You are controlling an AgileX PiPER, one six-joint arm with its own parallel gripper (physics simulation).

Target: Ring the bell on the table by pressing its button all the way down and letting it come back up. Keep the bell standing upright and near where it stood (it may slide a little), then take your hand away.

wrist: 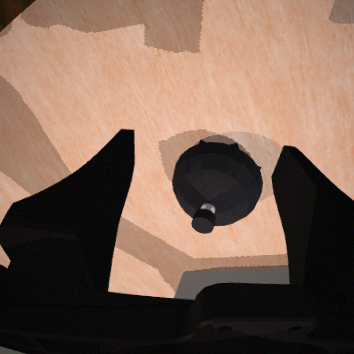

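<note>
The bell (220,175) is a dark round dome standing upright on the pale wooden table. Its button (203,220) is a small dark cap on a shiny stem, raised above the dome and showing toward the lower side of the bell. My gripper (207,153) is open, with one black finger to the left of the bell and one to the right. The bell shows between the two fingers, with a visible gap on each side; the right finger is the nearer one in the view. Nothing is held. How high the fingers are above the bell is hard to tell.
The wooden table (260,75) fills most of the view, with shadows across it. Its edge and a dark floor (11,11) show at the top left corner. A grey surface (235,281) shows at the bottom between the fingers, near the gripper's body.
</note>
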